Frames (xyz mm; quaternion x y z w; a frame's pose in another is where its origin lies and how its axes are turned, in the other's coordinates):
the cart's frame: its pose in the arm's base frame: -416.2 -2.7 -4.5 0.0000 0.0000 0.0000 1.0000
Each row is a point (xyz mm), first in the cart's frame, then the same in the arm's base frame.
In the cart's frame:
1: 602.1 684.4 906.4
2: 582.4 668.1 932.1
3: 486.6 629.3 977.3
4: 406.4 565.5 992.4
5: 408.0 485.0 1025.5
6: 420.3 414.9 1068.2
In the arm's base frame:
1: 185.9 681.7 901.9
2: 166.2 665.4 927.6
3: 70.4 626.6 972.8
4: -9.8 562.8 987.9
5: -8.2 482.3 1021.0
6: 4.1 412.2 1063.7

